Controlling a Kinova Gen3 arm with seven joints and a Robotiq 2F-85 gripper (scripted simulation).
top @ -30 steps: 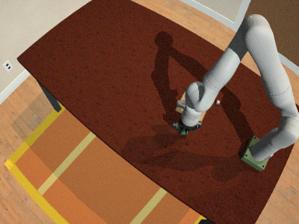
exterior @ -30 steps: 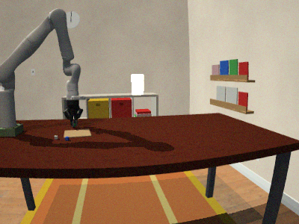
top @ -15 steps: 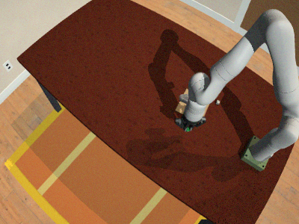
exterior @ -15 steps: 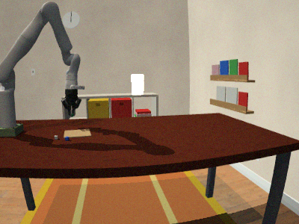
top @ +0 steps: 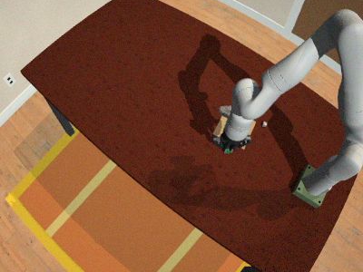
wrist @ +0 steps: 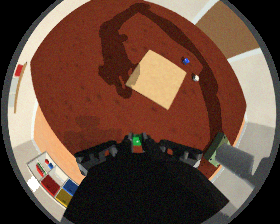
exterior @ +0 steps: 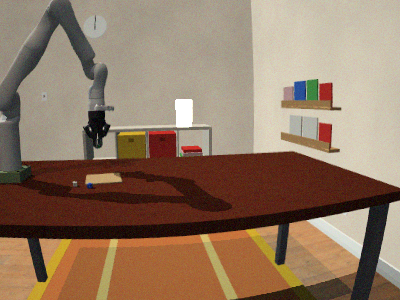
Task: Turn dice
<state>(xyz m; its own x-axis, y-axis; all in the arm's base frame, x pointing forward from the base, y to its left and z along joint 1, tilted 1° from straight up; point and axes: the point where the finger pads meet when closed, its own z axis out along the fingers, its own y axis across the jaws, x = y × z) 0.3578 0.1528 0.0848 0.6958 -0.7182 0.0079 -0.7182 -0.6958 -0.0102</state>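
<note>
Now: hand 50 mm short of the tan mat, 150 mm to the left of it and 120 mm above it. Round my hand: white die (40 mm behind, 240 mm to the right, 110 mm below); green die (10 mm below); blue die (30 mm ahead, 260 mm to the right, 110 mm below).
</note>
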